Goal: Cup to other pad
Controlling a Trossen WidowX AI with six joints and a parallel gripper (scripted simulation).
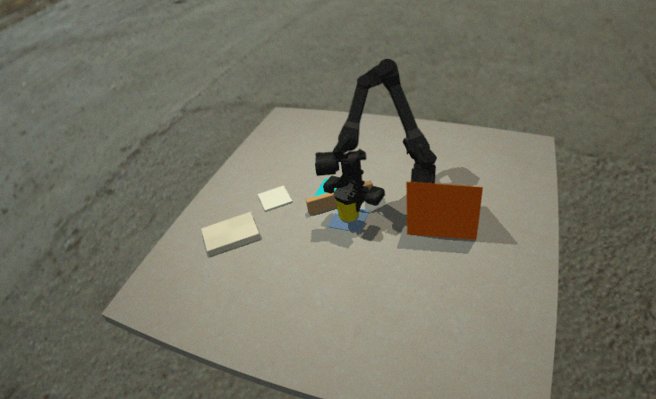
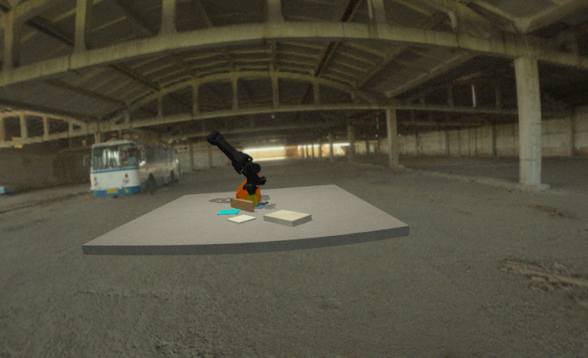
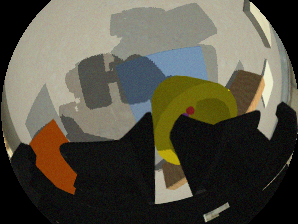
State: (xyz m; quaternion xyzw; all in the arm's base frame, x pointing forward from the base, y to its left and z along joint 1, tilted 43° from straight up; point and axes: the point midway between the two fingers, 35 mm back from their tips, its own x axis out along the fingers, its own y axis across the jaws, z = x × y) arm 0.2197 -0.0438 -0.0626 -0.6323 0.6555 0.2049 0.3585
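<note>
The blue pad lies 30 mm ahead of my gripper tip and 40 mm below it. From my gripper tip the other things lie so: cyan pad 120 mm ahead, 130 mm to the right, 40 mm below; yellow cup 20 mm ahead, 10 mm to the right; wooden block 70 mm ahead, 70 mm to the right, 20 mm below.
</note>
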